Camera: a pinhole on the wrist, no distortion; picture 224 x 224 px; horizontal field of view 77.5 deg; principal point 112.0 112.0 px. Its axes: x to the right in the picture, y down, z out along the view. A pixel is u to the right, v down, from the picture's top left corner.
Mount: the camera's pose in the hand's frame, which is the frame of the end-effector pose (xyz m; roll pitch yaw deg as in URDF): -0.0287 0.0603 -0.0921 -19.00 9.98 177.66
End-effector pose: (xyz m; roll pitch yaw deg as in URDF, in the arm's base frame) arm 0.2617 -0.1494 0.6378 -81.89 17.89 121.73
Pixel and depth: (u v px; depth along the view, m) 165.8 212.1 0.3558
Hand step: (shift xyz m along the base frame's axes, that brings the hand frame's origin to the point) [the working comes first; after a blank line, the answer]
In the camera's frame: 0.1372 0.2552 0.3558

-0.0159 -0.1482 0.3587
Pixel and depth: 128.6 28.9 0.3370
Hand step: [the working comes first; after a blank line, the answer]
In the camera's frame: 0.0401 -0.2007 0.3370

-0.1699 -0.2895 -0.0584
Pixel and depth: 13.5 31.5 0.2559
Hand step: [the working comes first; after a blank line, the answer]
In the camera's frame: -0.1806 -0.1476 0.2559

-0.2406 -0.0640 -0.1057
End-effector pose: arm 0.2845 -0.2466 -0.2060 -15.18 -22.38 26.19
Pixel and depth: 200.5 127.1 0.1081
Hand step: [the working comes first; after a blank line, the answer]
In the camera's frame: 0.0686 0.0117 0.1081

-0.0982 -0.0315 -0.0544
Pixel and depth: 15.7 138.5 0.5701
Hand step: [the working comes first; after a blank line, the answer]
In the camera's frame: -0.3934 0.1083 0.5701

0.0856 -0.0779 0.5783
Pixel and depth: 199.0 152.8 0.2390
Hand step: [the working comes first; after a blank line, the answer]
In the camera's frame: 0.1490 0.0699 0.2390

-0.1906 -0.1515 0.0094
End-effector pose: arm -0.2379 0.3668 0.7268 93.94 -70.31 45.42
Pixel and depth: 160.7 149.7 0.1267
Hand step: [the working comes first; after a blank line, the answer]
In the camera's frame: 0.0442 0.0342 0.1267

-0.0102 -0.0196 -0.0923
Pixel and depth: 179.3 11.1 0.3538
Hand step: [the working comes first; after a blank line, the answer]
In the camera's frame: 0.1706 -0.2558 0.3538

0.0367 -0.3940 -0.1889
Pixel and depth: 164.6 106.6 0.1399
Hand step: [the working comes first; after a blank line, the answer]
In the camera's frame: 0.0527 -0.0054 0.1399

-0.0157 -0.0619 -0.0923
